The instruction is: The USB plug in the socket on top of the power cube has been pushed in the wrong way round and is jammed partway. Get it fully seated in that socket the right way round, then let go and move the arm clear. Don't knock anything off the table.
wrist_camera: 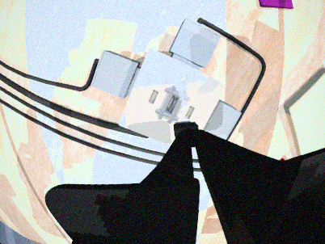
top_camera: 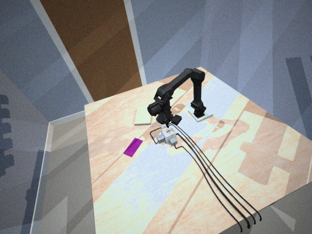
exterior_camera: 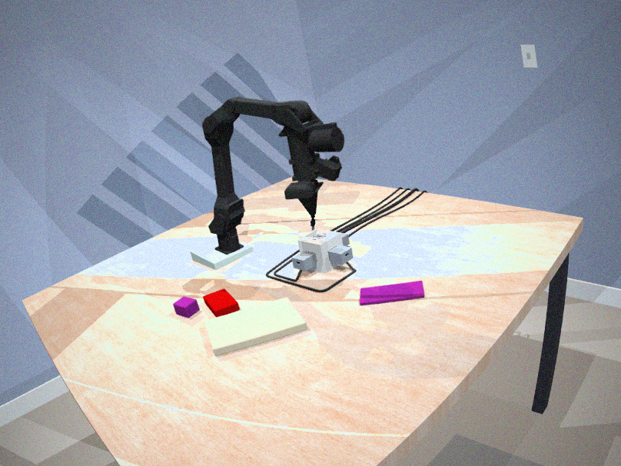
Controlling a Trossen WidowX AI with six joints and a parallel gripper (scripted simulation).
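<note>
Right now the USB plug is 20 mm below my gripper tip. From my gripper tip the other things lie so: pale flat board 80 mm ahead, 290 mm to the right, 130 mm below; then red block 70 mm behind, 270 mm to the right, 120 mm below; then purple flat slab 250 mm ahead, 40 mm to the right, 130 mm below.
</note>
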